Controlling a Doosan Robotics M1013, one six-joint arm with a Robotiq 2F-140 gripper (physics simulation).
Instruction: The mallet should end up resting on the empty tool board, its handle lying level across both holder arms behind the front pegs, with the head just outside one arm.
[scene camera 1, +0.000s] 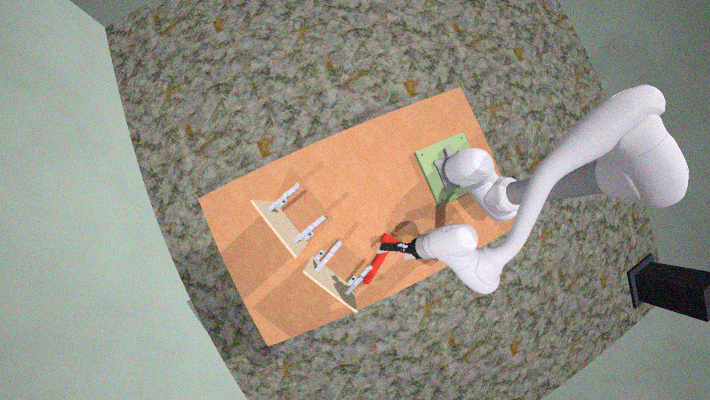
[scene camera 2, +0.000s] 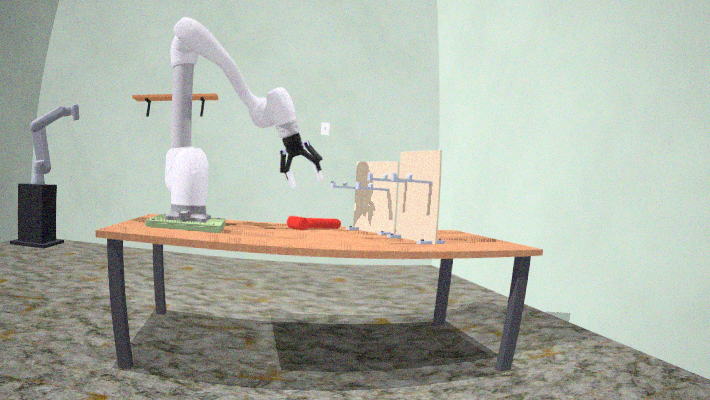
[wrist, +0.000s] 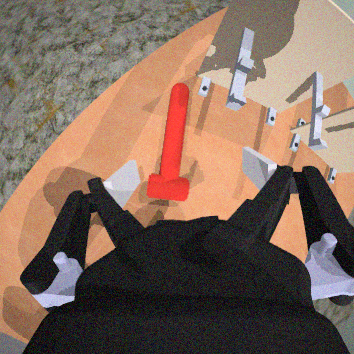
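Observation:
The red mallet (scene camera 1: 376, 266) (scene camera 2: 322, 223) (wrist: 174, 135) lies flat on the table, its head toward the robot base. My gripper (scene camera 1: 386, 247) (scene camera 2: 306, 179) (wrist: 188, 164) is wide open and empty, high above the mallet. In the wrist view the mallet's head lies below the gap between the fingers, nearer the left finger. The shadowed upright tool board (scene camera 1: 326, 280) (scene camera 2: 382, 170) (wrist: 310, 55) stands beyond the handle end. Its two holder arms, one arm (scene camera 1: 359, 280) (wrist: 238, 82) and another arm (scene camera 1: 328, 256) (wrist: 318, 112), carry pegs and hold nothing.
A second upright board (scene camera 1: 282, 227) (scene camera 2: 420, 205), also with empty arms, stands beside the first on the table (scene camera 1: 380, 140) (scene camera 2: 260, 245). The robot base stands on a green plate (scene camera 1: 427, 167) (scene camera 2: 185, 226). A wall shelf (scene camera 2: 209, 96) is in the background.

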